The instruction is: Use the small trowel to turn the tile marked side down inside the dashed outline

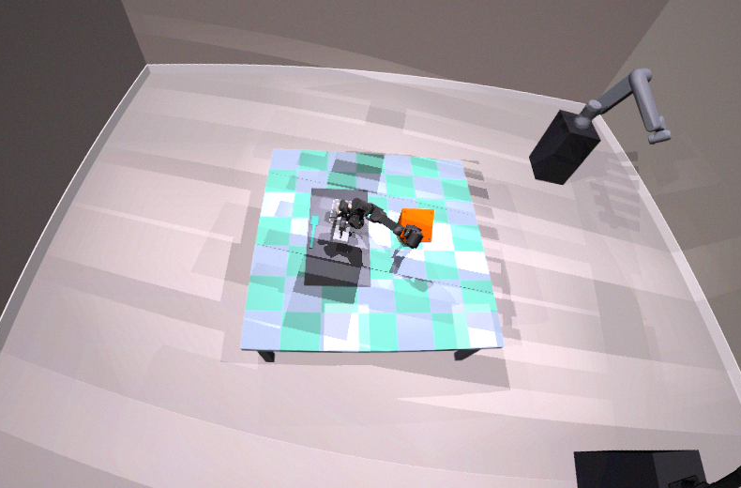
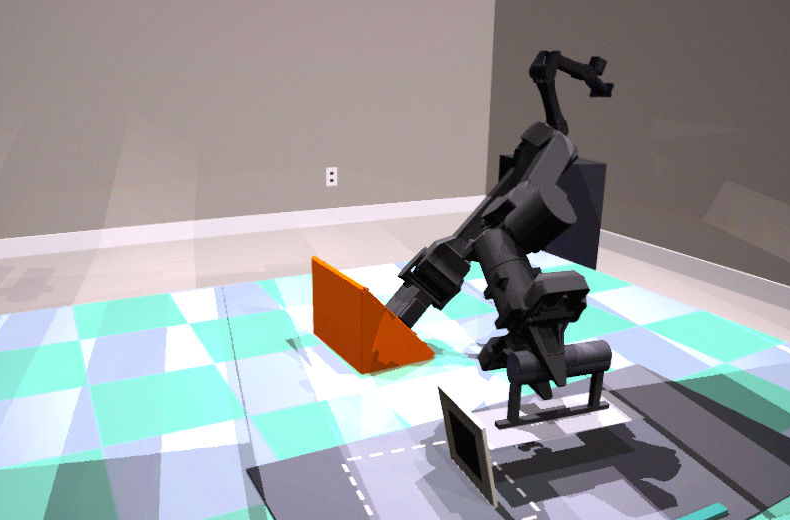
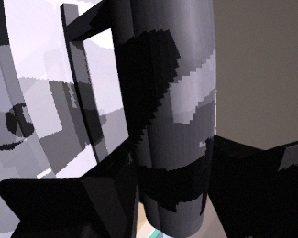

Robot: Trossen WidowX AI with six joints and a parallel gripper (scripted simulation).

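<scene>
The grey mat is 2 cm to the left of my gripper tip and 13 cm below it. From my gripper tip the other things lie so: tile: 2 cm behind, 9 cm to the right, 6 cm below; then cyan trowel: 14 cm ahead, 2 cm to the left, 11 cm below.
</scene>
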